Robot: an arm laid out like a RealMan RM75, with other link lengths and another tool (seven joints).
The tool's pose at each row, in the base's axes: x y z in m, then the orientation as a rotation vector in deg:
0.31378 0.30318 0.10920 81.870 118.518 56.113
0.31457 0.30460 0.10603 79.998 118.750 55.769
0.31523 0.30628 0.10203 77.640 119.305 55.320
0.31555 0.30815 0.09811 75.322 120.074 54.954
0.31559 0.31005 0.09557 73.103 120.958 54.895
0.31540 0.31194 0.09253 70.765 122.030 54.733
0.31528 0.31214 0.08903 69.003 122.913 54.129
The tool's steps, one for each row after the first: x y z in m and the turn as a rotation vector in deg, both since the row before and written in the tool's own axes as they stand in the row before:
0.00091 -0.00161 0.00305 -0.466 -0.209 -1.442
0.00124 -0.00226 0.00355 -0.413 -0.075 -1.860
0.00163 -0.00233 0.00330 -0.290 0.150 -1.836
0.00179 -0.00138 0.00223 -0.298 0.443 -1.688
0.00193 -0.00185 0.00238 -0.175 0.537 -1.815
0.00048 -0.00270 0.00219 0.132 0.204 -1.509

